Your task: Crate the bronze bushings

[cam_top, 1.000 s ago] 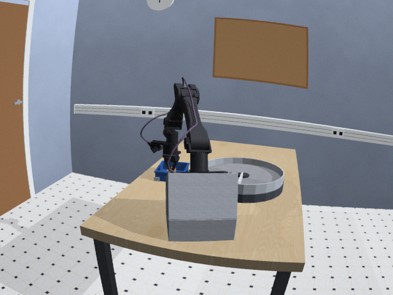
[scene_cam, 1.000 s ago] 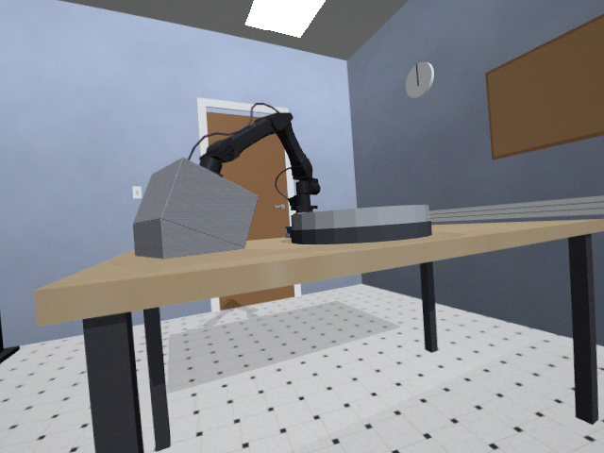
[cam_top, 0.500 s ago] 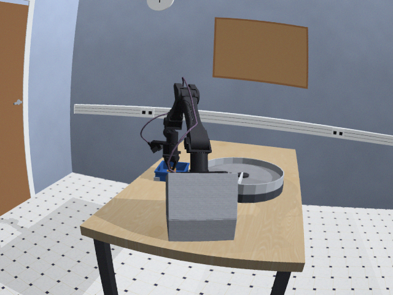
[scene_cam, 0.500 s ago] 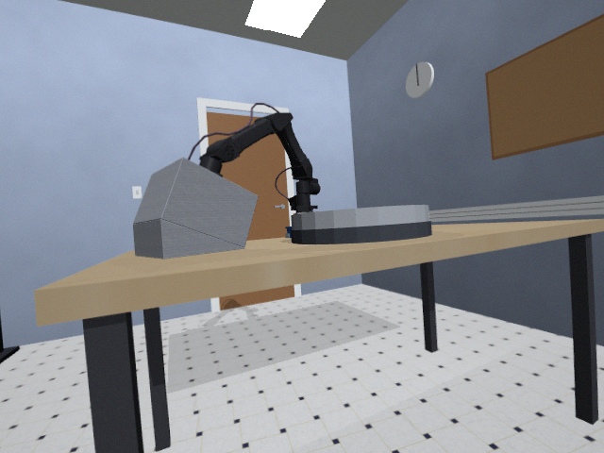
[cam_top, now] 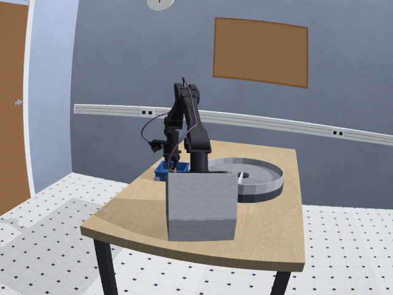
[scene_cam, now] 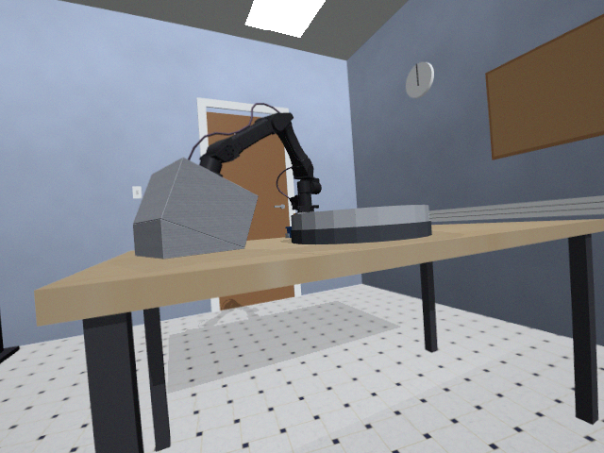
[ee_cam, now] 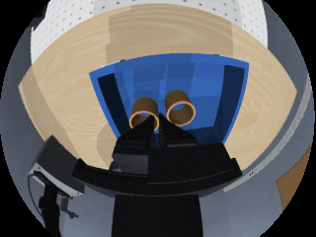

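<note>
Now: hand 30 mm short of the blue crate, 10 mm to the right of it and 20 mm above it. Also, from my hand: grey turntable: 20 mm ahead, 350 mm to the right, 10 mm above.
</note>
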